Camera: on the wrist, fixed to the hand. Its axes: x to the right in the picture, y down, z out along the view.
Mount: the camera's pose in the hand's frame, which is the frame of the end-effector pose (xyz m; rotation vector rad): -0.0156 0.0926 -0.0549 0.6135 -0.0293 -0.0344
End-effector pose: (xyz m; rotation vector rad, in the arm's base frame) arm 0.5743 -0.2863 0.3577 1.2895 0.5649 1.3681
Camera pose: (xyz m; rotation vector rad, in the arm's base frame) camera 0.4862 -0.3071 0.4180 1.7702 1.0330 1.1826
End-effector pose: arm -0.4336 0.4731 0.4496 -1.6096 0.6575 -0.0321
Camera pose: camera -0.5043 0.4301 0.3790 -1.0265 0.5295 -0.2149
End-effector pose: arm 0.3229 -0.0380 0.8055 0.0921 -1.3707 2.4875
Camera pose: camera 0.3158 -0.0420 0.6970 0.2779 -0.5627 2.7899
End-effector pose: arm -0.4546 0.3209 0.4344 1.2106 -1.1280 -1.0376
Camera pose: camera -0.4026 0.3526 0.5246 1.6987 -1.5137 -0.7510
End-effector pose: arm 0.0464 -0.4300 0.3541 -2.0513 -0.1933 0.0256
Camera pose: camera 0.0482 -0.5228 0.2974 -1.4365 -0.2085 0.0832
